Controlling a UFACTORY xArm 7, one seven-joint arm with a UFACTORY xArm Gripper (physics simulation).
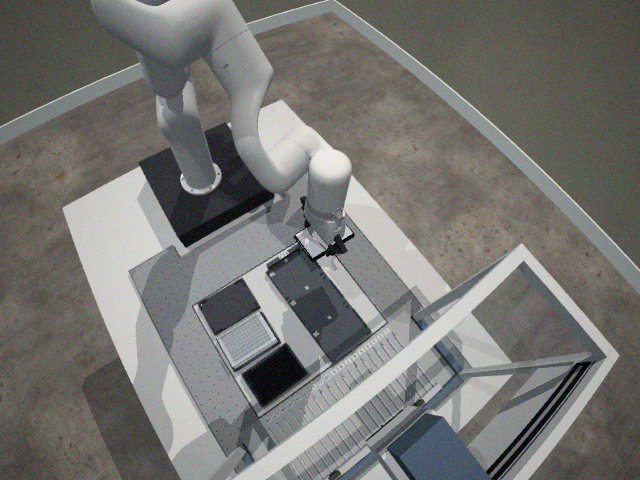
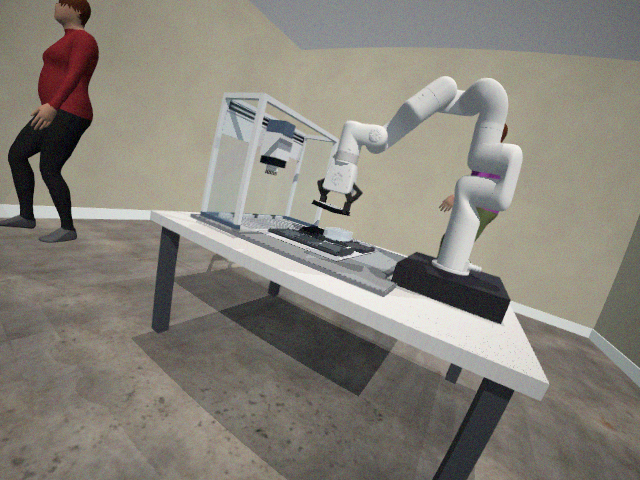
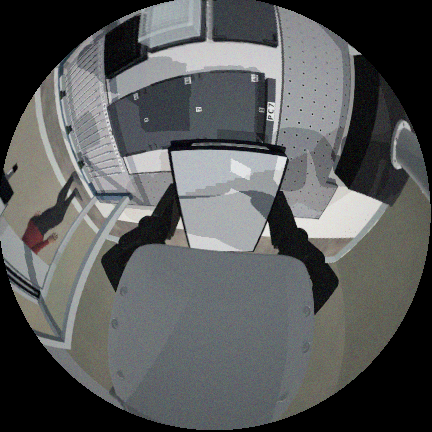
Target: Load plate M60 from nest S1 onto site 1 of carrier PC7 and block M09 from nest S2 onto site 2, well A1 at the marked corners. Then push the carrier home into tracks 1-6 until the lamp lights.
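Pixels of known places: gripper, fingertip midpoint: (image 1: 320, 238) (image 3: 225, 197); arm's base, link origin: (image 1: 201, 178) (image 2: 449, 268).
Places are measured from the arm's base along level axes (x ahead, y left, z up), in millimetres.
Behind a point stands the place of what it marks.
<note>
My gripper (image 1: 323, 237) @[x 419, y 107, z 88 mm] (image 2: 333, 207) @[x 419, y 107, z 88 mm] (image 3: 225, 197) @[x 419, y 107, z 88 mm] is shut on a pale-topped plate with a black rim, which I take as M60 (image 1: 311, 243) @[x 417, y 77, z 102 mm] (image 2: 326, 205) @[x 417, y 181, z 102 mm] (image 3: 227, 172) @[x 414, y 74, z 101 mm]. It holds the plate about level, raised above the robot-side end of dark carrier PC7 (image 1: 294, 273) @[x 408, y 29, z -50 mm] (image 3: 225, 100) @[x 417, y 20, z -50 mm] and toward its side away from the nests. The carrier's A1 marks show along its nest-side edge. The nest nearest the robot base (image 1: 227, 304) @[x 357, y -167, z -49 mm] (image 3: 245, 22) is empty. A pale well block, likely M09 (image 1: 247, 341) @[x 477, y -185, z -15 mm] (image 3: 172, 25), sits in the middle nest. The plate's underside is hidden.
A black item (image 1: 273, 374) @[x 579, y -188, z -35 mm] (image 3: 122, 47) sits in the nest nearest the tracks (image 1: 356, 382) @[x 736, y -45, z -60 mm] (image 3: 87, 100) @[x 737, y -122, z -60 mm]. The white-framed enclosure (image 1: 522, 253) @[x 731, y 195, z 419 mm] (image 2: 263, 103) @[x 720, y 205, z 384 mm] stands over the tracks, with a blue head unit (image 1: 434, 449) @[x 803, y -92, z 400 mm] (image 2: 280, 126) @[x 810, y -59, z 372 mm]. A person in red (image 2: 72, 77) (image 3: 37, 235) stands beyond the table.
</note>
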